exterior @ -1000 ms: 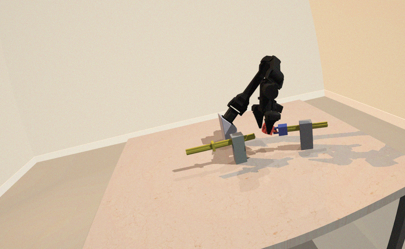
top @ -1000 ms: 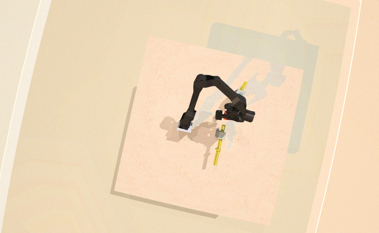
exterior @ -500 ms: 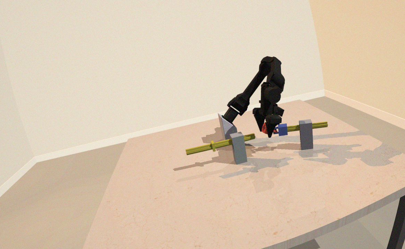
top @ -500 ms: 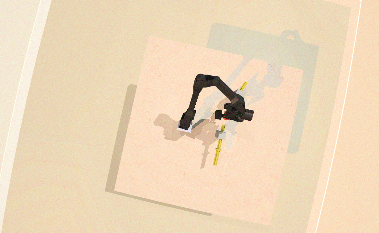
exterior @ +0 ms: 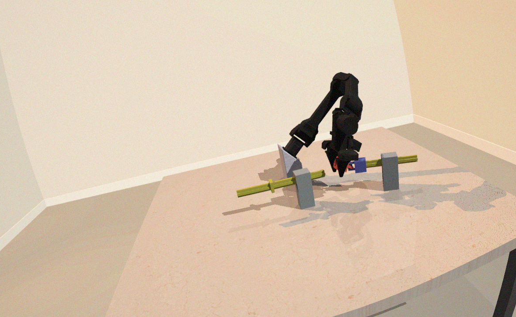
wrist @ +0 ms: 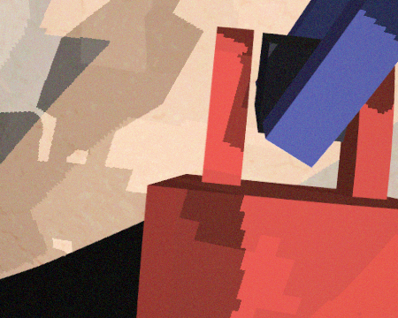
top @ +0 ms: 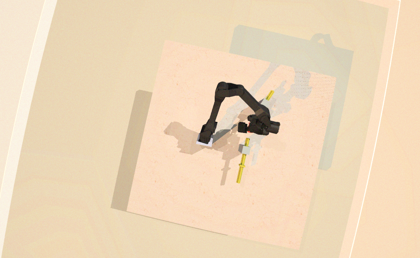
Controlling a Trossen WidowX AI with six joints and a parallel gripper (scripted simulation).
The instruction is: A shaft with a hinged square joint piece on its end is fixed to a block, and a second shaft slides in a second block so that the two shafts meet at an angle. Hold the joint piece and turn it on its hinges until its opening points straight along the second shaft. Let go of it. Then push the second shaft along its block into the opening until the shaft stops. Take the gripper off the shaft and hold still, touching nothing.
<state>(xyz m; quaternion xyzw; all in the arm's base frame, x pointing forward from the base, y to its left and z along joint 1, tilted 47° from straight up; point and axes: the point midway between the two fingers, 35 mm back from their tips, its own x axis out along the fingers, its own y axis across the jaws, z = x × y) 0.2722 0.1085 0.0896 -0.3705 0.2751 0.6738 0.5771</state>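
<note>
My gripper tip is now 30 mm below the red square joint piece and 20 mm to the right of it.
</note>
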